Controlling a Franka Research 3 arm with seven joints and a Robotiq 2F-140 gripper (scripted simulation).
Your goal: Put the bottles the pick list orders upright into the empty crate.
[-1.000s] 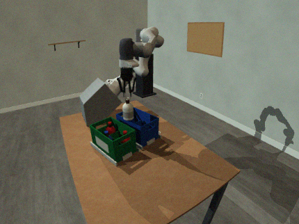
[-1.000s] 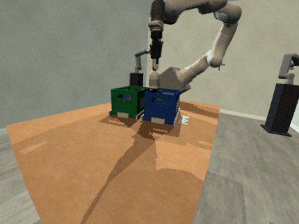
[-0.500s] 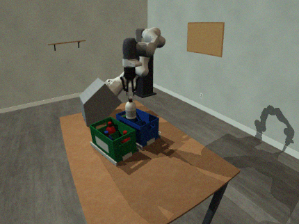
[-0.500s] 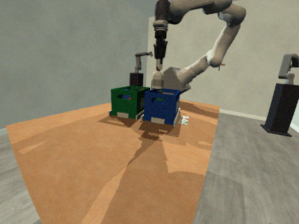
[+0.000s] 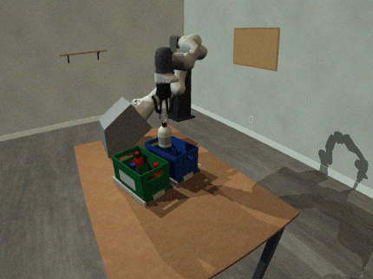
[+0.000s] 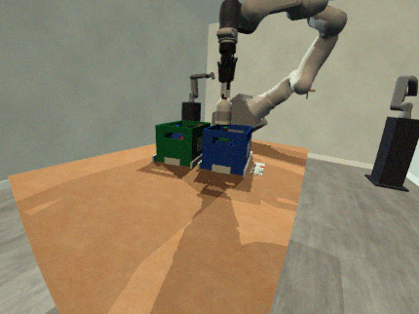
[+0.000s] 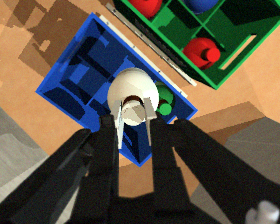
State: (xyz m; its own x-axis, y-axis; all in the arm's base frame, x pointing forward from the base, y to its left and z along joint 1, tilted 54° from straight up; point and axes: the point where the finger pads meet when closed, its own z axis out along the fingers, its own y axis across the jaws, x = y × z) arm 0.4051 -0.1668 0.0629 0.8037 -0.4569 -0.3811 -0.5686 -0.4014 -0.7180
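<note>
Now: hand 8 cm above the white bottle. The rest, counted from my hand: green crate (26 cm below, 19 cm to the right, 3 cm ahead); green bottle (26 cm below, 8 cm behind, 2 cm to the right); blue crate (26 cm below, 4 cm to the left).
</note>
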